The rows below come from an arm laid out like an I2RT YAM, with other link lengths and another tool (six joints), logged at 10 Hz.
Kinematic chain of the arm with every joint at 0, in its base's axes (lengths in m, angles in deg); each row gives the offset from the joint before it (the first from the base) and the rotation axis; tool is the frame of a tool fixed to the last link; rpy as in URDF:
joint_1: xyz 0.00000 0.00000 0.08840 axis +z
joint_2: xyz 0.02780 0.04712 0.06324 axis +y
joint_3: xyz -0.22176 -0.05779 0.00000 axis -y
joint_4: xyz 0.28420 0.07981 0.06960 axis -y
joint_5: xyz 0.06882 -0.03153 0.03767 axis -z
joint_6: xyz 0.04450 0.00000 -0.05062 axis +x
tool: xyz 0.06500 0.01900 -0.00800 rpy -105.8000 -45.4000 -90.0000
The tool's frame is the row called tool.
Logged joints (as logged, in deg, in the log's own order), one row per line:
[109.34 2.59 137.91 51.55 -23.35 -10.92]
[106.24 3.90 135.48 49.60 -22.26 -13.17]
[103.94 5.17 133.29 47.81 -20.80 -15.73]
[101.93 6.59 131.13 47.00 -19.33 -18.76]
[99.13 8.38 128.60 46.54 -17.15 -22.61]
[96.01 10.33 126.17 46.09 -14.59 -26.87]
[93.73 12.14 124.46 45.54 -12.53 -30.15]
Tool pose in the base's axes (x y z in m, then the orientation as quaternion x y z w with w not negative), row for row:
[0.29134 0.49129 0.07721 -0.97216 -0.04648 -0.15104 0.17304]
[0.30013 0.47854 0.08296 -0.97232 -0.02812 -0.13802 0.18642]
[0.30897 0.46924 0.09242 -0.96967 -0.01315 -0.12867 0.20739]
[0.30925 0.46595 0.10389 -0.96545 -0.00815 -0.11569 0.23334]
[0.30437 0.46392 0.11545 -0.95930 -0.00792 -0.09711 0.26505]
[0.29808 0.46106 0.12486 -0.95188 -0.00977 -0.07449 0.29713]
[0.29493 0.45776 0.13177 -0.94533 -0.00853 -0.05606 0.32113]
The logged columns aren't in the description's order. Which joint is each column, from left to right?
Columns, left to right: joint_3, joint_6, joint_2, joint_1, joint_4, joint_5.
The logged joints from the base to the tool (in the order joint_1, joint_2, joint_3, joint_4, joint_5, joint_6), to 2 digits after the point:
[51.55 137.91 109.34 -23.35 -10.92 2.59]
[49.60 135.48 106.24 -22.26 -13.17 3.90]
[47.81 133.29 103.94 -20.80 -15.73 5.17]
[47.00 131.13 101.93 -19.33 -18.76 6.59]
[46.54 128.60 99.13 -17.15 -22.61 8.38]
[46.09 126.17 96.01 -14.59 -26.87 10.33]
[45.54 124.46 93.73 -12.53 -30.15 12.14]

